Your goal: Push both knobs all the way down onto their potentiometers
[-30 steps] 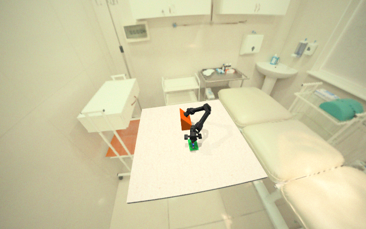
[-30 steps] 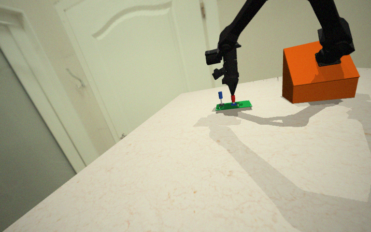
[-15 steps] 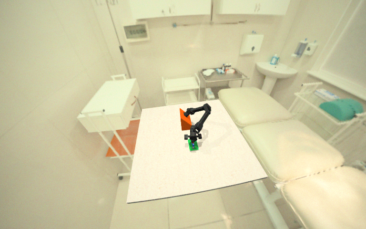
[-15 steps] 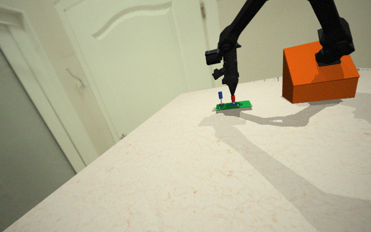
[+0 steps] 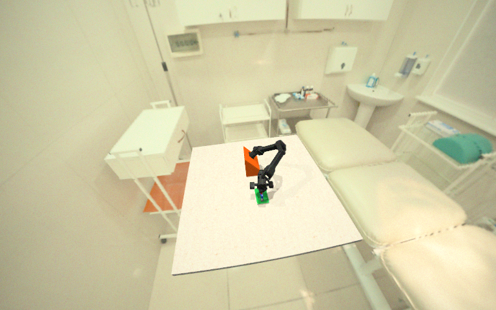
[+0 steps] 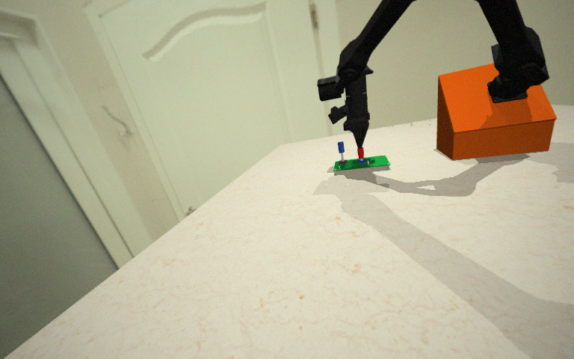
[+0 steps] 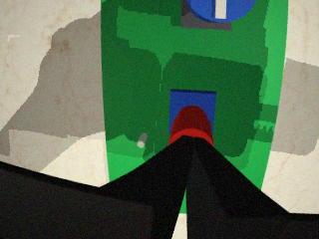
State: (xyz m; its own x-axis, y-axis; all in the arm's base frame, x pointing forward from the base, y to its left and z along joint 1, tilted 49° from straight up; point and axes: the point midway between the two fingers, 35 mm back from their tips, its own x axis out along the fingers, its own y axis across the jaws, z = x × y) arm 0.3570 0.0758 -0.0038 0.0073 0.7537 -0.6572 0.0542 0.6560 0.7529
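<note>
Now: gripper tip 6 cm short of the blue knob and 1 cm below it. The rest, counted from my gripper tip: red knob: 2 cm below.
</note>
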